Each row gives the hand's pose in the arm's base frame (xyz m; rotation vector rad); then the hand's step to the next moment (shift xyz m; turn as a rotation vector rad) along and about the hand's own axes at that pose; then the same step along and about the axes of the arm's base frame.
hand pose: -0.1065 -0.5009 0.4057 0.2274 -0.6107 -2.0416
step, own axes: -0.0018 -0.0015 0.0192 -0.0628 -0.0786 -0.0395
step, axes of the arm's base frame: -0.0078 0.0085 0.0156 -0.0107 0.0729 -0.0790
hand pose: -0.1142 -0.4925 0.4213 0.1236 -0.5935 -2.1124
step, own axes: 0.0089 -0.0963 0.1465 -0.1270 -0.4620 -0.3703
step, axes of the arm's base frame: -0.1224 0.0919 0.0859 -0.1619 0.1838 -0.5538
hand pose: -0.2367 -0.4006 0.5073 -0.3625 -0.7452 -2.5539
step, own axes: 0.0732 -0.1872 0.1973 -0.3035 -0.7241 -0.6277
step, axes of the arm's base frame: -0.1311 0.2257 0.1058 -0.1694 0.2980 -0.9450
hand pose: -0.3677 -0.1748 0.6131 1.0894 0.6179 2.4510
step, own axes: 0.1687 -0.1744 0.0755 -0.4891 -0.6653 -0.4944
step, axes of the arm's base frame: -0.0185 0.2480 0.0522 0.0384 0.1861 -0.9435
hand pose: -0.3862 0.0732 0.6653 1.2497 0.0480 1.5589
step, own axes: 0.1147 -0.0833 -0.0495 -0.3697 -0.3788 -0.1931
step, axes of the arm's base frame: 0.0380 0.1452 0.0050 0.0722 -0.0087 -0.5587
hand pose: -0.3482 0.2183 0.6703 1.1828 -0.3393 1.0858
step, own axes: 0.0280 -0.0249 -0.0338 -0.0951 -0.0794 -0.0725
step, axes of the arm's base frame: 0.0237 0.0439 -0.0077 -0.0032 0.0171 -0.1425
